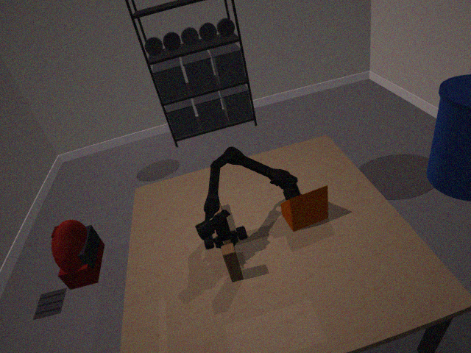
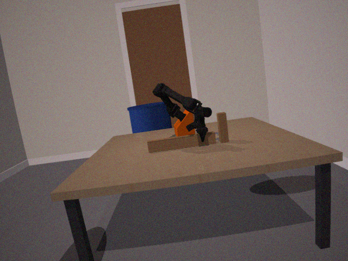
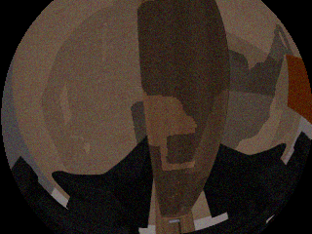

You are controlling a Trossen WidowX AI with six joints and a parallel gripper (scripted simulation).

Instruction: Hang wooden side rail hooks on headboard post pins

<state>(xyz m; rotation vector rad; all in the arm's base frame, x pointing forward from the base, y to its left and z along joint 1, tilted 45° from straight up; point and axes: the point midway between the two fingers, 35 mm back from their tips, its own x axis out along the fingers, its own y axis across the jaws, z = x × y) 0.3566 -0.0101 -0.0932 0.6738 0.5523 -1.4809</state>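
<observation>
Right now the headboard post is 13 cm to the left of my gripper tip, 6 cm above it and 1 cm ahead of it.
</observation>
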